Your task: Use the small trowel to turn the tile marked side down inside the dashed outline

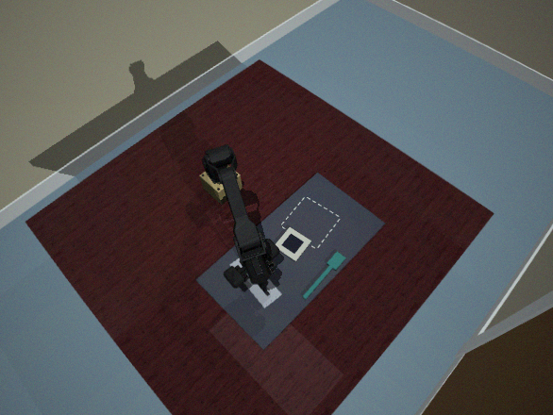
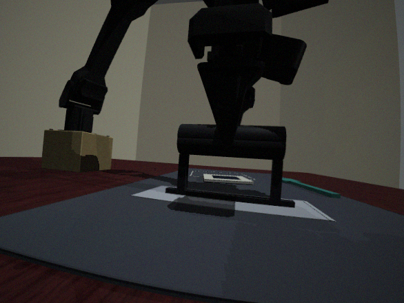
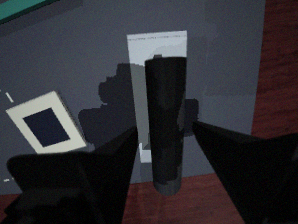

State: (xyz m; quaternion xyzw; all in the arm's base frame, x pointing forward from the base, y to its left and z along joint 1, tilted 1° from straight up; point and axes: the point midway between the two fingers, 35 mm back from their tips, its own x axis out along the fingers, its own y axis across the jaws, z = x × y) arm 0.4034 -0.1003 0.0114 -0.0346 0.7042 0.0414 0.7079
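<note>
Right now the trowel is 3 cm below my gripper tip and 2 cm ahead of it. Round my gripper tip: grey mat: 17 cm to the left, 8 cm below, 1 cm behind; then tile: 19 cm to the left, 6 cm below, 3 cm behind; then teal flat tool: 22 cm to the left, 12 cm ahead, 6 cm below.
</note>
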